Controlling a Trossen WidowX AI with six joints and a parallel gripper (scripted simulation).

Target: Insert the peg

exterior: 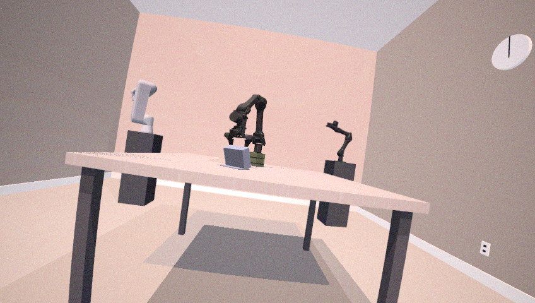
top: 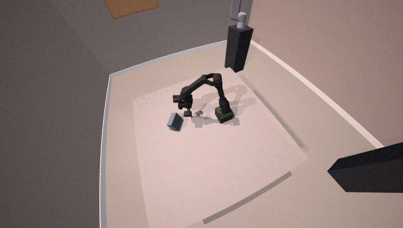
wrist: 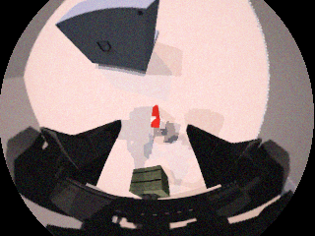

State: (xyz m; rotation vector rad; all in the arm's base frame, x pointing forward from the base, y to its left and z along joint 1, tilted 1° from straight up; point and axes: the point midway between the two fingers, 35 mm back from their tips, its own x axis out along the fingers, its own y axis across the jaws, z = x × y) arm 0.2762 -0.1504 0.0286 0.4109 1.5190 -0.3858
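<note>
My gripper tip is now 3 cm above the red peg. Round my gripper tip: sloped panel 16 cm ahead, 4 cm below.
</note>
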